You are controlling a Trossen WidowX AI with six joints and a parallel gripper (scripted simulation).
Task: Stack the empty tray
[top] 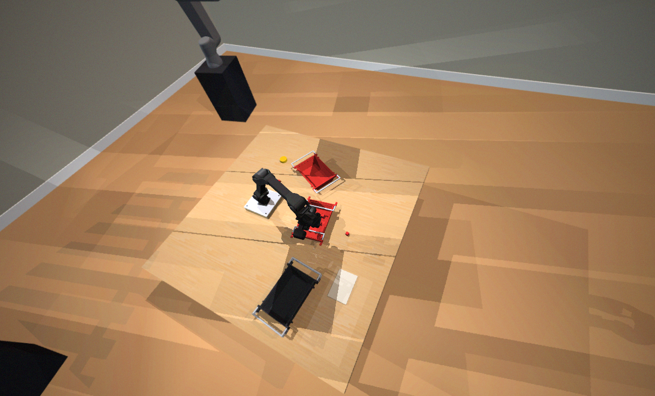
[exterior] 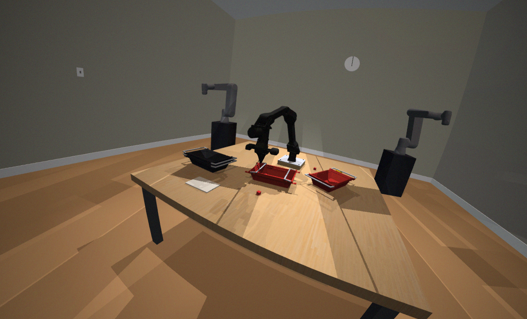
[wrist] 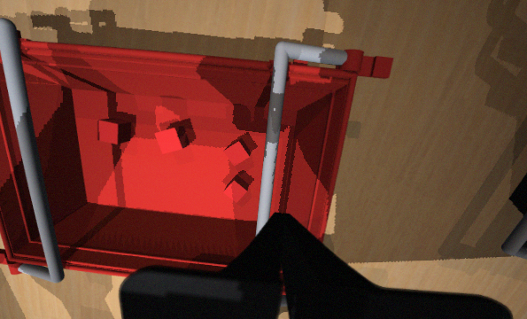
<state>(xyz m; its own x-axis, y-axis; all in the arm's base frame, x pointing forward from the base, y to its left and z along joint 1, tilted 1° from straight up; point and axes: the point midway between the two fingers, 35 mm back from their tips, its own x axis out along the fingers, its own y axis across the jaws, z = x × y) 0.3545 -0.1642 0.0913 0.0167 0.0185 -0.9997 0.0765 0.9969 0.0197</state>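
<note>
Right now the red tray is 90 mm behind my gripper tip, 430 mm to the left of it and 40 mm below it. Round my gripper tip: yellow disc (370 mm behind, 540 mm to the left, 80 mm below); white card (240 mm ahead, 230 mm to the right, 80 mm below).
</note>
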